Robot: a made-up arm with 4 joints. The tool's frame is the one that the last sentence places.
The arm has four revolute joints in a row. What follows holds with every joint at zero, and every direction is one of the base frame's.
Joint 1 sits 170 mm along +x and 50 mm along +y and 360 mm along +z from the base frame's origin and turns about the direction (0.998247, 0.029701, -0.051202), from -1.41 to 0.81 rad.
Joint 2 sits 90 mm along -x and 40 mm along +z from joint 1 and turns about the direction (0.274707, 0.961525, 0.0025), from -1.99 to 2.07 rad.
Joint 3 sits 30 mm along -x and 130 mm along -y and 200 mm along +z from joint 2 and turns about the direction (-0.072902, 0.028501, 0.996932), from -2.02 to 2.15 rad.
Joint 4 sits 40 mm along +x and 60 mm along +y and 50 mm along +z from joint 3 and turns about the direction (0.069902, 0.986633, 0.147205), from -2.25 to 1.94 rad.
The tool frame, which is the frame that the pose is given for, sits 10 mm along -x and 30 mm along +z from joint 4; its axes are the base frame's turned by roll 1.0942, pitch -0.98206 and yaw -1.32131 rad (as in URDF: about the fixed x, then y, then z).
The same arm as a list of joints. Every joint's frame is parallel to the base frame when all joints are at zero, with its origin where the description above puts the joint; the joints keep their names.
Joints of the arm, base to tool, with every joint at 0 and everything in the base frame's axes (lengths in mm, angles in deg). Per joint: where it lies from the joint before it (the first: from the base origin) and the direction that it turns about. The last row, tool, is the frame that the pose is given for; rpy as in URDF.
joint 1: offset 170 50 360 axis 0.998247 0.029701 -0.051202
joint 2: offset -90 0 40 axis 0.274707 0.961525 0.0025
joint 3: offset -30 -130 200 axis -0.072902 0.028501 0.996932
joint 4: offset 40 60 50 axis 0.069902 0.986633 0.147205
tool: offset -10 0 30 rpy 62.69 -56.27 -75.71
Joint limits (deg, base to tool): -80.79..46.41 -114.02..118.6 -115.74..123.19 -128.92..111.15

